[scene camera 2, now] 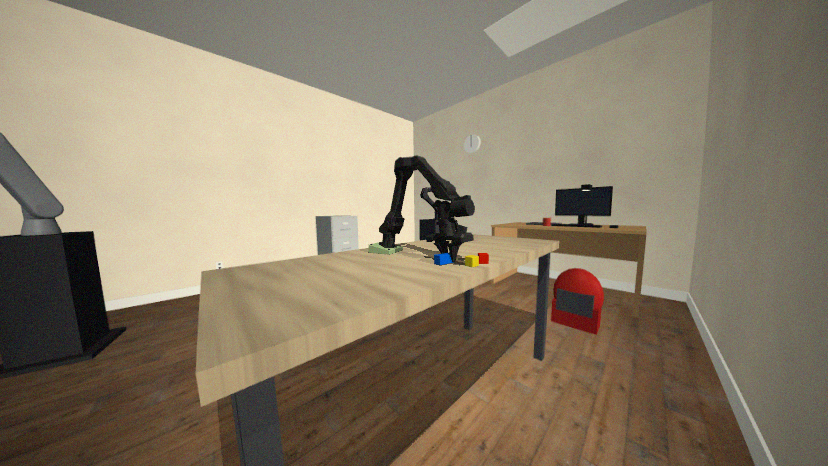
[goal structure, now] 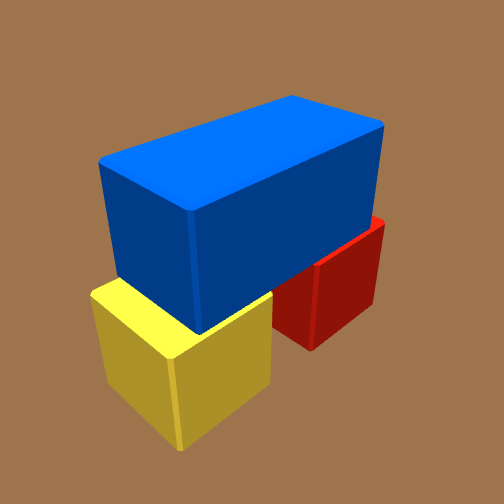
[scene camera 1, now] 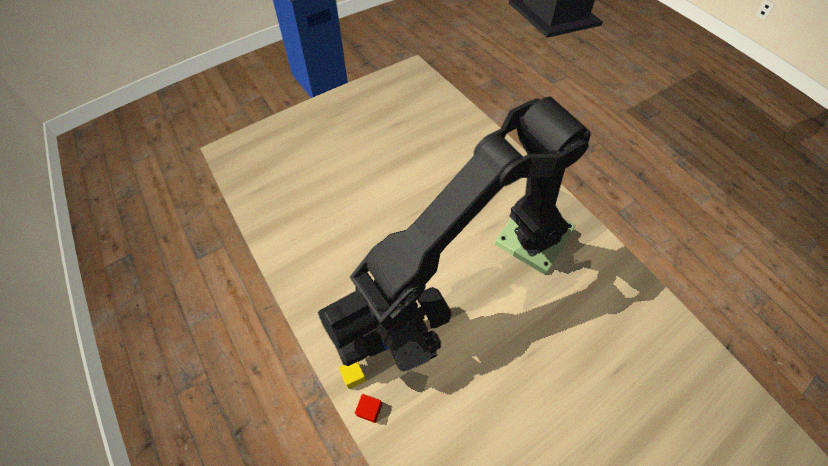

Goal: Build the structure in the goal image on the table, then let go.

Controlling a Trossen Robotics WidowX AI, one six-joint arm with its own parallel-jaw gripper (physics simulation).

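Pixels of known places: gripper, fingertip midpoint: [scene camera 2: 450, 261]; arm's base, origin of the base link: [scene camera 2: 387, 245] [scene camera 1: 535, 236].
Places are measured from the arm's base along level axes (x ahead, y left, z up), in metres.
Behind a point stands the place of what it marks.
Observation:
My gripper [scene camera 2: 449, 255] {x 0.340, y 0.076, z -0.023 m} points down at the table and is shut on the blue block [scene camera 2: 441, 259] {x 0.356, y 0.021, z -0.006 m}, with one fingertip at its right side and the other partly hidden behind it. The block is at table height. In scene camera 1 the wrist and gripper body cover the fingertips and nearly all of the blue block. A yellow block [scene camera 1: 352, 375] {x 0.420, y 0.107, z 0.006 m} [scene camera 2: 471, 261] {x 0.432, y 0.085, z -0.008 m} lies on the table close to the gripper, near the long edge. A red block [scene camera 1: 367, 407] {x 0.416, y 0.165, z 0.006 m} [scene camera 2: 483, 258] {x 0.427, y 0.152, z -0.008 m} lies beyond the yellow one, apart from it.
The wooden table [scene camera 1: 301, 173] {x 0.374, y -0.369, z -0.027 m} [scene camera 2: 301, 289] {x 0.336, y -0.411, z -0.027 m} carries the arm's green base plate [scene camera 1: 521, 253] {x 0.043, y 0.018, z -0.008 m} [scene camera 2: 379, 249] {x 0.027, y -0.056, z -0.008 m}. The yellow and red blocks lie near its long edge. A blue cabinet [scene camera 1: 315, 52] stands on the floor past the table's short end.

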